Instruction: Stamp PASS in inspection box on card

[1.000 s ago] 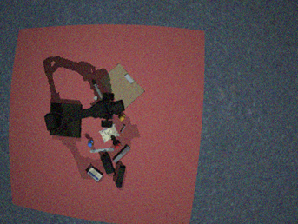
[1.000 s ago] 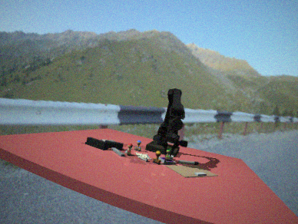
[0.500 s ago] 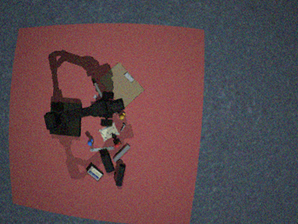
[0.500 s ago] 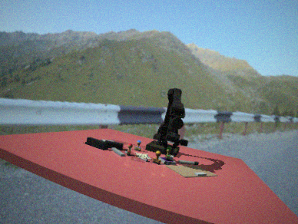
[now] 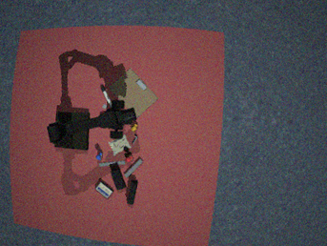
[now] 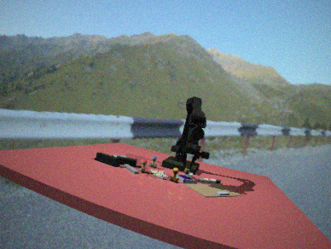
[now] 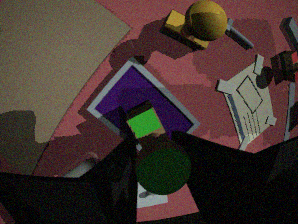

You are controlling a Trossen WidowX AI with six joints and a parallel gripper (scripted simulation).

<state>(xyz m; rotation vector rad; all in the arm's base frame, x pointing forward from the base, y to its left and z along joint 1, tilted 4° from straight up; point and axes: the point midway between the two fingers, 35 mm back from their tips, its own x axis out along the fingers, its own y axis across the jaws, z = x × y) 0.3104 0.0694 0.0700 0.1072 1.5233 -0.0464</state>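
The purple ink pad is 50 mm below my gripper tip. Round my gripper tip: green-knobbed PASS stamp: right at my gripper tip; then white inspection card: 140 mm to the right, 60 mm below, 20 mm behind; then yellow-knobbed stamp: 70 mm ahead, 50 mm to the right, 40 mm below.
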